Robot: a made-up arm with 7 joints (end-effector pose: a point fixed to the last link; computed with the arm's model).
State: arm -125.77 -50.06 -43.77 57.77 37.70 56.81 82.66
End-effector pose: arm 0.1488 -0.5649 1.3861 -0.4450 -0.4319 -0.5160 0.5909
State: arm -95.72 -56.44 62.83 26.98 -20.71 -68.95 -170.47
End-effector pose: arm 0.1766 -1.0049 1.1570 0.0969 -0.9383 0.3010 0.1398
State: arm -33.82 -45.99 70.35 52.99 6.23 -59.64 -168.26
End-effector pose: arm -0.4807 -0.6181 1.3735 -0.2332 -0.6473 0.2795 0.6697
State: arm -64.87 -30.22 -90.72 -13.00 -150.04 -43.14 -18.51
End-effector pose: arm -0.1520 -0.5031 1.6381 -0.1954 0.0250 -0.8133 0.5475
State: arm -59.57 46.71 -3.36 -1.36 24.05 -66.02 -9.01
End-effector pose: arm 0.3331 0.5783 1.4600 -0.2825 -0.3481 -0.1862 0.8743
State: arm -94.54 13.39 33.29 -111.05 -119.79 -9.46 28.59
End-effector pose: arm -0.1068 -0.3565 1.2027 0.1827 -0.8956 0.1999 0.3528
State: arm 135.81 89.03 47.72 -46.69 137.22 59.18 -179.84
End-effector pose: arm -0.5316 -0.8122 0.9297 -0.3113 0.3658 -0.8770 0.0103
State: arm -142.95 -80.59 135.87 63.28 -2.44 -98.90 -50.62
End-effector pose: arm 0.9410 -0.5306 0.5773 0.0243 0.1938 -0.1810 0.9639
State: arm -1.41 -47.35 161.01 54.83 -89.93 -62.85 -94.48
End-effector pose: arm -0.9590 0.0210 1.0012 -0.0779 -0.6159 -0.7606 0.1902
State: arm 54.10 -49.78 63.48 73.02 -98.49 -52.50 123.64
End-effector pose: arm -0.7134 0.2686 1.1427 0.5825 0.5591 -0.5509 0.2111
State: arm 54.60 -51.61 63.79 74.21 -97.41 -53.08 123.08
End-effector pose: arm -0.7200 0.2855 1.1162 0.5937 0.5515 -0.5450 0.2152
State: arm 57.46 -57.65 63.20 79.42 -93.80 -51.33 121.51
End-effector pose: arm -0.7231 0.3357 1.0394 0.5964 0.5416 -0.5478 0.2258
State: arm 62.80 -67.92 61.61 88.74 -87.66 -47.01 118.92
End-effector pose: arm -0.7006 0.4064 0.9159 0.5789 0.5307 -0.5693 0.2431
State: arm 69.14 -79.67 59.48 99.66 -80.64 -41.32 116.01
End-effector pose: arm -0.6424 0.4615 0.7886 0.5356 0.5211 -0.6123 0.2583
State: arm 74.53 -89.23 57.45 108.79 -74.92 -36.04 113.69
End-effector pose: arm -0.5738 0.4857 0.7006 0.4813 0.5146 -0.6598 0.2610
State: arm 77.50 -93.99 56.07 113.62 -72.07 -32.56 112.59
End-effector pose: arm -0.5304 0.4913 0.6656 0.4417 0.5136 -0.6898 0.2553
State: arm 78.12 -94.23 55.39 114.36 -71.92 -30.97 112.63
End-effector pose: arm -0.5203 0.4920 0.6707 0.4253 0.5181 -0.6987 0.2500
